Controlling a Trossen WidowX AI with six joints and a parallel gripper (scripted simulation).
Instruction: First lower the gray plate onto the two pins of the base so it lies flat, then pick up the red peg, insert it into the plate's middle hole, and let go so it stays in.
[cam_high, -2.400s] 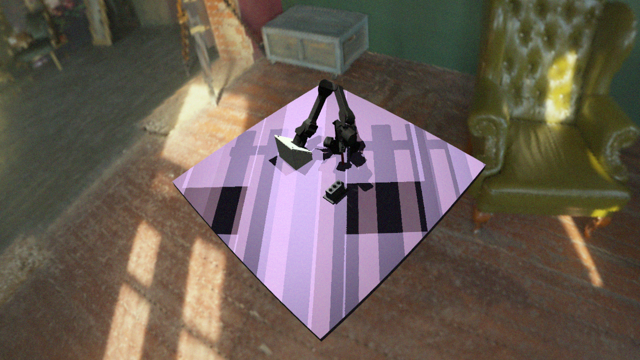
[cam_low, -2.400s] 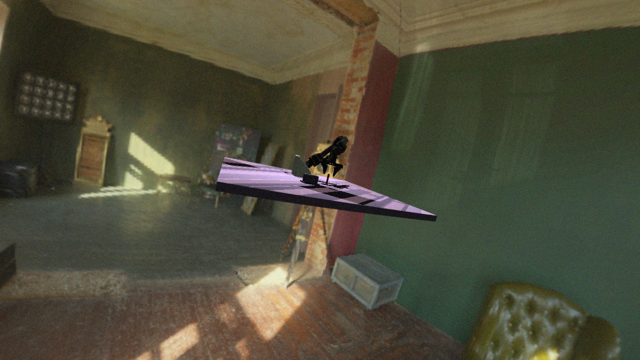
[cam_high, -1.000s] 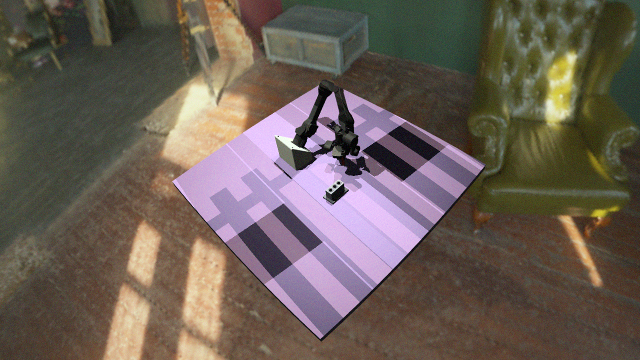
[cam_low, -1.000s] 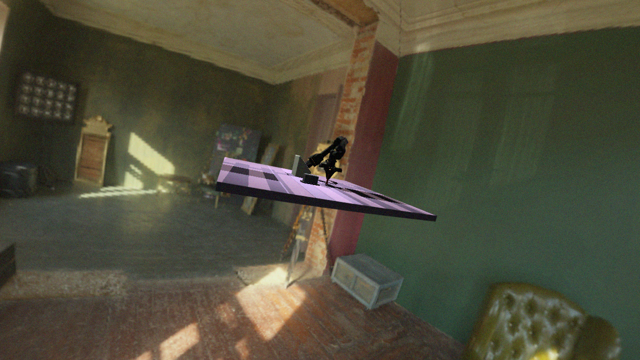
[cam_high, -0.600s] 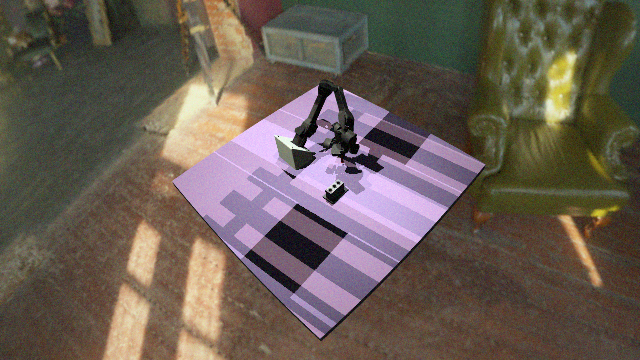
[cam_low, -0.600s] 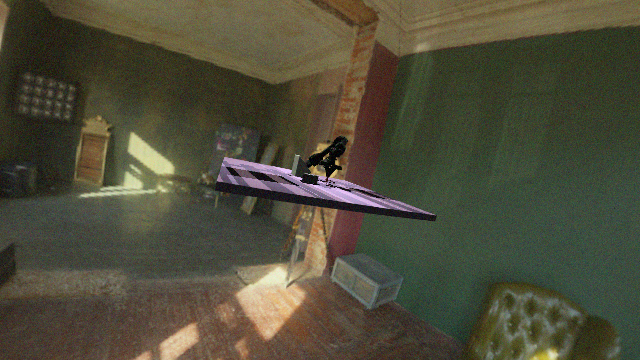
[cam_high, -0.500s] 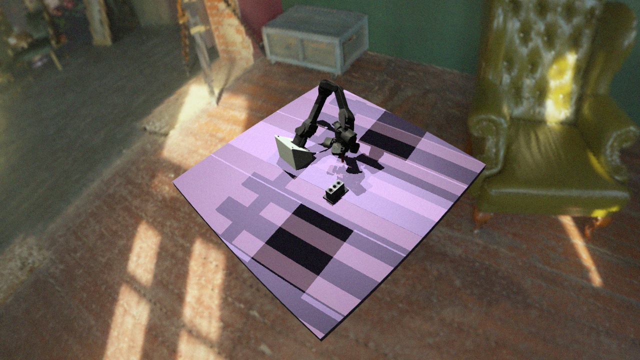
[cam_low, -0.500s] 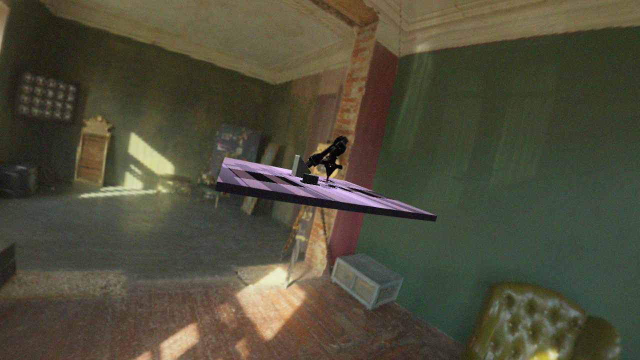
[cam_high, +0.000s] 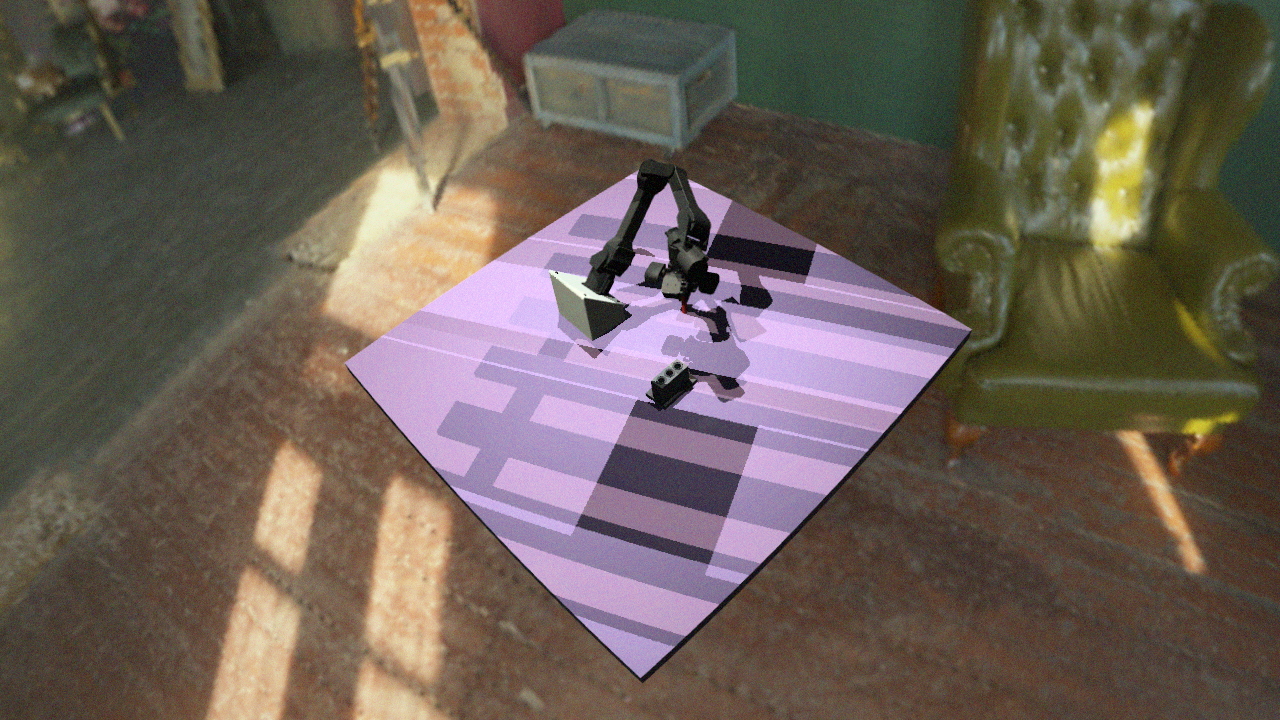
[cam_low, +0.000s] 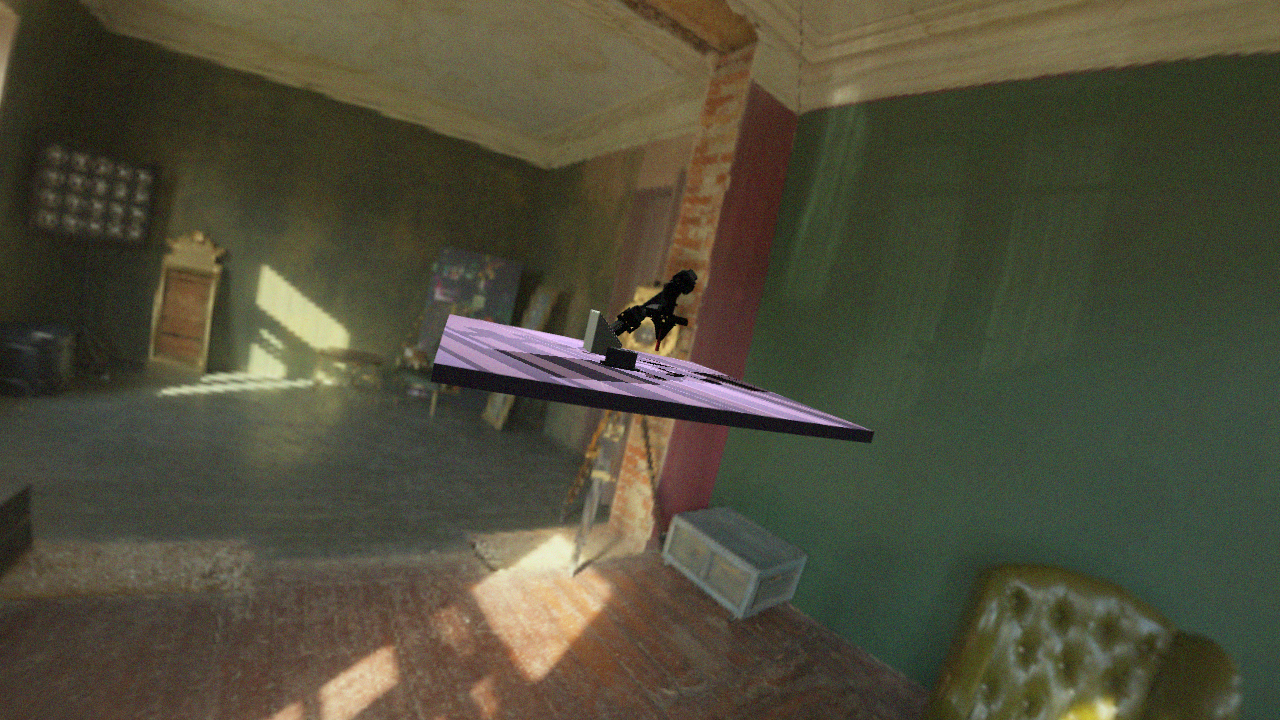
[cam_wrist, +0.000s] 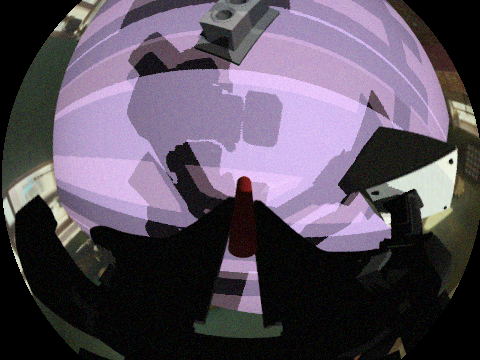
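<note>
The gray plate is 180 mm to the right of my gripper tip, 90 mm ahead of it and 60 mm below it. The rest, counted from my gripper tip: red peg: right at my gripper tip.
</note>
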